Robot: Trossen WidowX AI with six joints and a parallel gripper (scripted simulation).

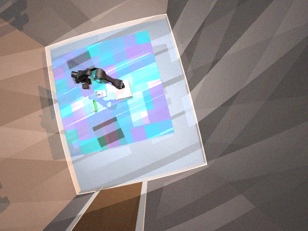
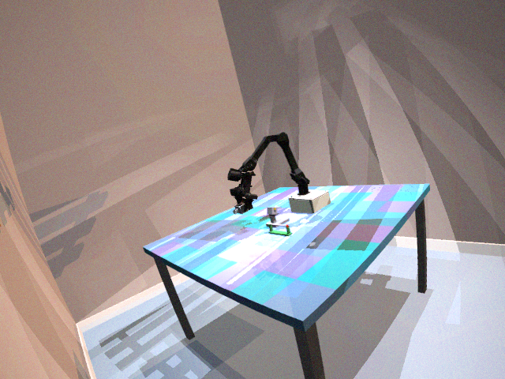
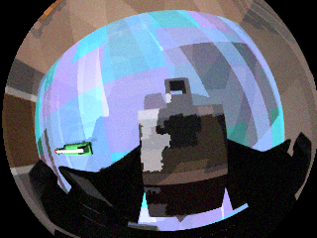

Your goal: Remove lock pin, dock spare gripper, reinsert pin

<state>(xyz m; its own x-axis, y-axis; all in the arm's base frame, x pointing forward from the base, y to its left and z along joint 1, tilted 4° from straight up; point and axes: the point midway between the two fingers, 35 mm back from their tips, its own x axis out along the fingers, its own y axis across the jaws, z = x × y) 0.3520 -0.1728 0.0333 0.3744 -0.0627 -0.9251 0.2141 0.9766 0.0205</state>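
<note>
The grey mount is 9 cm behind my gripper tip, 16 cm to the left of it and 6 cm below it. Round my gripper tip: green mount 2 cm ahead, 26 cm to the left, 8 cm below; spare gripper 1 cm above.
</note>
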